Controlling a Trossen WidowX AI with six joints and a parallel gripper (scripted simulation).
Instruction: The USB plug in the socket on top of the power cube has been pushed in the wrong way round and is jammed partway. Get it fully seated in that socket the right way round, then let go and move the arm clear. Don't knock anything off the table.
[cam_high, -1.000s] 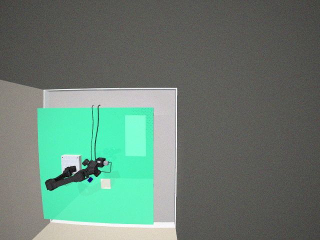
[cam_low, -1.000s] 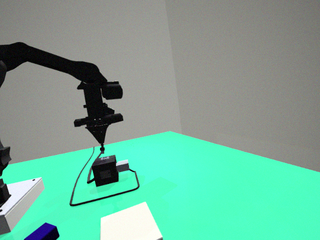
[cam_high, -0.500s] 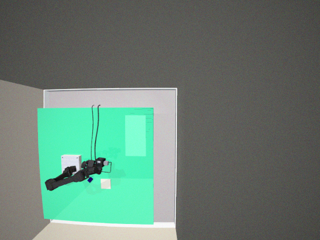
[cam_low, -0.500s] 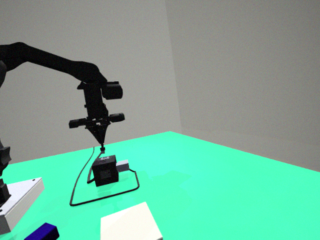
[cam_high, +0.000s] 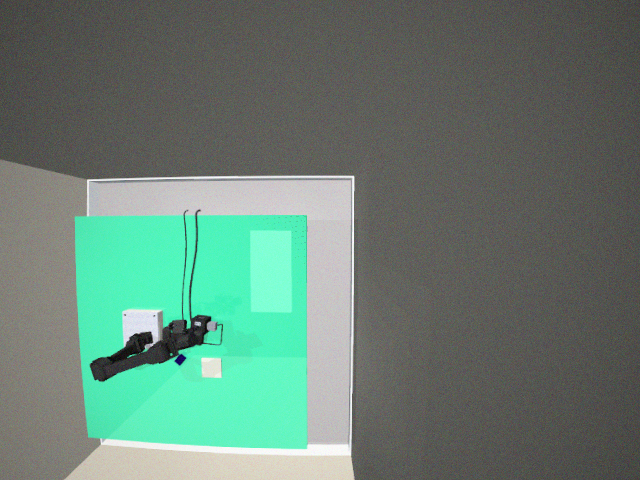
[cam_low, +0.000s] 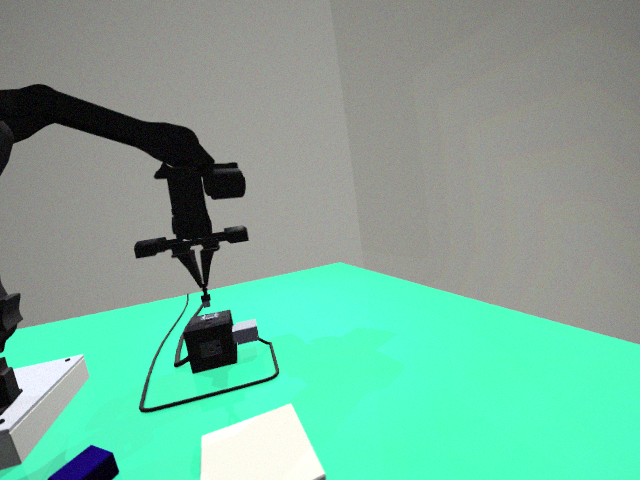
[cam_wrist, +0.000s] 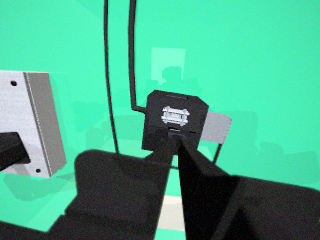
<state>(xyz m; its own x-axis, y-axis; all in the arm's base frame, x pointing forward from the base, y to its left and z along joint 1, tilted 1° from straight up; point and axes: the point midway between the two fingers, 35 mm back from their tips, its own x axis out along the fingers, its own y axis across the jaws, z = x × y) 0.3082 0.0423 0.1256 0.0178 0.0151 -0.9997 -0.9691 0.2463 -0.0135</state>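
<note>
My gripper tip is now 20 mm above the black USB plug. Round my gripper tip: dark blue block (170 mm behind, 200 mm to the right, 120 mm below); then silver-rimmed socket (10 mm to the left, 70 mm below); then cream pad (10 mm behind, 270 mm to the right, 130 mm below).
</note>
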